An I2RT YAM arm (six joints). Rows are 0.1 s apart.
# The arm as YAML. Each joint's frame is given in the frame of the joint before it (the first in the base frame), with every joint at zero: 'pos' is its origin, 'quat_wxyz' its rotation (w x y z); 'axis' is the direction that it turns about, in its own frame. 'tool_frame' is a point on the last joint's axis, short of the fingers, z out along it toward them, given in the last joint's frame.
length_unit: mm
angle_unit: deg
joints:
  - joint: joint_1
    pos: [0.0, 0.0, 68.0]
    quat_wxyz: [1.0, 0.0, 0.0, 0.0]
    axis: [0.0, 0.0, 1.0]
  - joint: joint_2
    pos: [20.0, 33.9, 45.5]
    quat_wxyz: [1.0, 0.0, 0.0, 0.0]
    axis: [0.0, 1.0, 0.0]
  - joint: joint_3
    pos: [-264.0, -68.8, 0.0]
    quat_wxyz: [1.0, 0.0, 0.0, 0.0]
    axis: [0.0, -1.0, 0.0]
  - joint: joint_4
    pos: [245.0, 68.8, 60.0]
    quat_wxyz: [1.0, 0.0, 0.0, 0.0]
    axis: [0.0, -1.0, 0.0]
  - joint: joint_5
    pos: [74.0, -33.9, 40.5]
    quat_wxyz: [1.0, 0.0, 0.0, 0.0]
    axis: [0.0, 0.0, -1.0]
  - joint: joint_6
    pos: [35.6, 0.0, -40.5]
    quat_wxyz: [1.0, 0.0, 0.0, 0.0]
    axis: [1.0, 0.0, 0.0]
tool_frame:
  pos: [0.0, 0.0, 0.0]
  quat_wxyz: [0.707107, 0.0, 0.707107, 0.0]
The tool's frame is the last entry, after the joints.
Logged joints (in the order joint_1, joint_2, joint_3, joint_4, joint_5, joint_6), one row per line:
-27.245 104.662 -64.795 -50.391 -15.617 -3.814
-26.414 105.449 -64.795 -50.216 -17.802 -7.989
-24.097 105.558 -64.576 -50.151 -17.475 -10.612
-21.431 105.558 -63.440 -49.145 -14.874 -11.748
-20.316 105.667 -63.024 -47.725 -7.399 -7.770
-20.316 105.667 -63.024 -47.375 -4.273 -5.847
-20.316 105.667 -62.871 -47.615 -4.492 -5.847
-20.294 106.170 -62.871 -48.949 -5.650 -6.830
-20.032 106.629 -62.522 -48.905 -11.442 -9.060
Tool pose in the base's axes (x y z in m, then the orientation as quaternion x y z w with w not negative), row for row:
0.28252 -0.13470 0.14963 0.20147 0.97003 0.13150 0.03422
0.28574 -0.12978 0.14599 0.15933 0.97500 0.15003 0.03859
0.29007 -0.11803 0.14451 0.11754 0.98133 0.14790 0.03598
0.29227 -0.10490 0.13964 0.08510 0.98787 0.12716 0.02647
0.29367 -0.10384 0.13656 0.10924 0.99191 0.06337 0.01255
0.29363 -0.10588 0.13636 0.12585 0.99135 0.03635 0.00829
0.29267 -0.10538 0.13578 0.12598 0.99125 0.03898 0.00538
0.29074 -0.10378 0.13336 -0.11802 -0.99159 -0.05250 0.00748
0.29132 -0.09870 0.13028 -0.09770 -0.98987 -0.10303 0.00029
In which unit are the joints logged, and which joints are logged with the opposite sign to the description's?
The joints are logged in degrees. Opposite sign: joint_3.
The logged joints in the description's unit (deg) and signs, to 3 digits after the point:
-27.245 104.662 64.795 -50.391 -15.617 -3.814
-26.414 105.449 64.795 -50.216 -17.802 -7.989
-24.097 105.558 64.576 -50.151 -17.475 -10.612
-21.431 105.558 63.440 -49.145 -14.874 -11.748
-20.316 105.667 63.024 -47.725 -7.399 -7.770
-20.316 105.667 63.024 -47.375 -4.273 -5.847
-20.316 105.667 62.871 -47.615 -4.492 -5.847
-20.294 106.170 62.871 -48.949 -5.650 -6.830
-20.032 106.629 62.522 -48.905 -11.442 -9.060

